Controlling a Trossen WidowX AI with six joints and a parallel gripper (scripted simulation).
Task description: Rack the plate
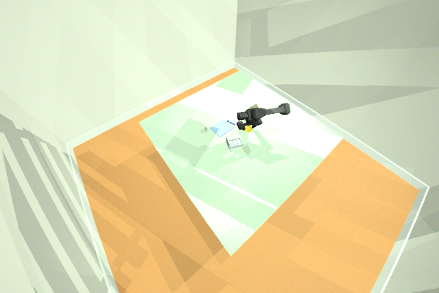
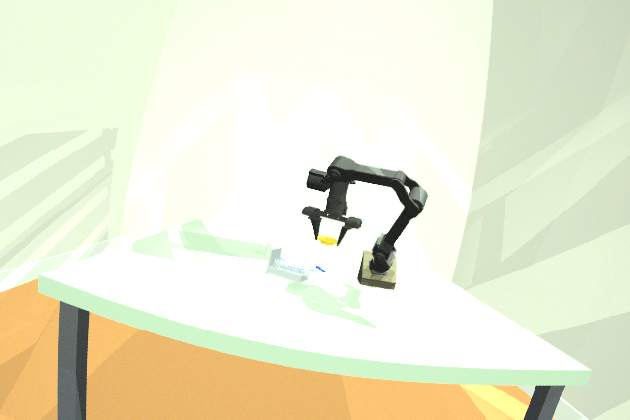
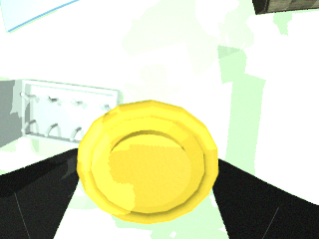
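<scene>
The dish rack lies 12 cm below my gripper tip, 10 cm ahead of it and 4 cm to the right of it. Round my gripper tip: light blue mat (23 cm to the right, 14 cm below, 6 cm ahead); then blue spoon (22 cm to the right, 14 cm below, 4 cm behind); then yellow plate (1 cm above).
</scene>
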